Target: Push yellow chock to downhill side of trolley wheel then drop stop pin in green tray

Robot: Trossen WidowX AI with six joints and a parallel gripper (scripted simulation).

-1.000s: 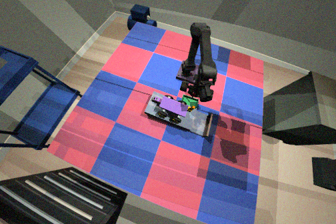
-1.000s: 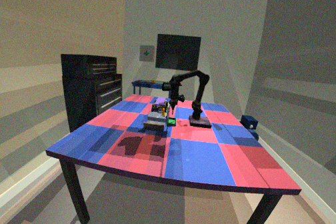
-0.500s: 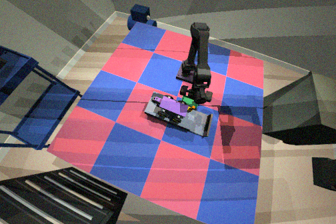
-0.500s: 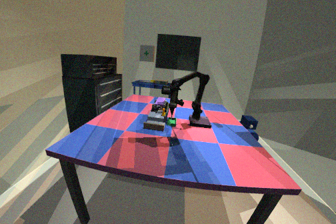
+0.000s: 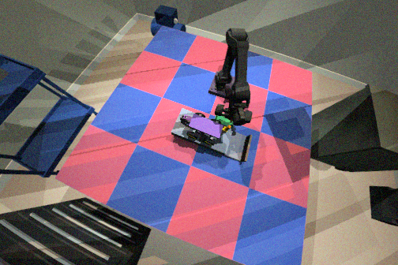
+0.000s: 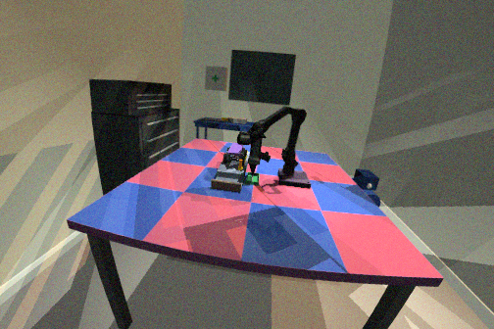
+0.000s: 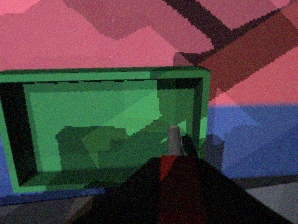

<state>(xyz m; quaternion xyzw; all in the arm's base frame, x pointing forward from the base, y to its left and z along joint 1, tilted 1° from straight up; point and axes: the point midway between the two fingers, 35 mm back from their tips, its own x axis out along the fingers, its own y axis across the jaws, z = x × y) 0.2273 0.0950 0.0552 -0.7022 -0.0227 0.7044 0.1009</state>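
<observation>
My gripper tip is now 6 cm above the green tray, 3 cm to the left of it and 1 cm past it. The rest, counted from my gripper tip: red-headed stop pin: right at my gripper tip; raised lip: 14 cm ahead, 11 cm to the left, 2 cm below; yellow chock: 7 cm ahead, 5 cm to the right, 3 cm above.
</observation>
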